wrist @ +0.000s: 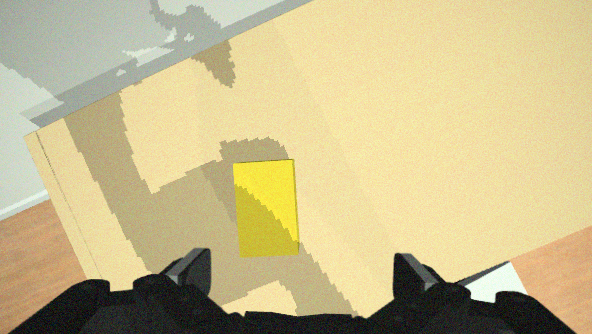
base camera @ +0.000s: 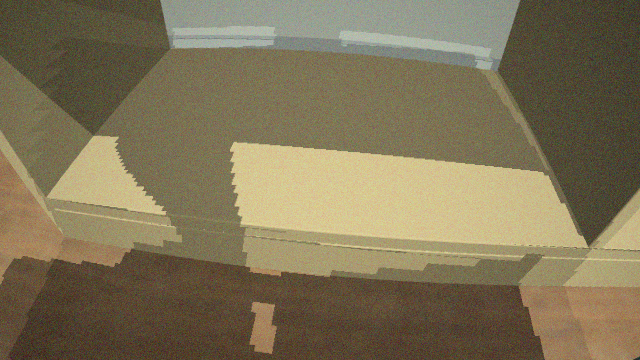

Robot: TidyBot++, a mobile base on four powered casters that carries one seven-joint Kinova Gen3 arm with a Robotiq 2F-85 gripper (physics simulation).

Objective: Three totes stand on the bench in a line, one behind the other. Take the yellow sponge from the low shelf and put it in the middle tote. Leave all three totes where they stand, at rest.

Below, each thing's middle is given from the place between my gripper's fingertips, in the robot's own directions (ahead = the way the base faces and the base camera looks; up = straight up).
The yellow sponge [wrist: 266, 200] lies 22 cm below my hand, 4 cm to the left of it and 2 cm ahead of it.
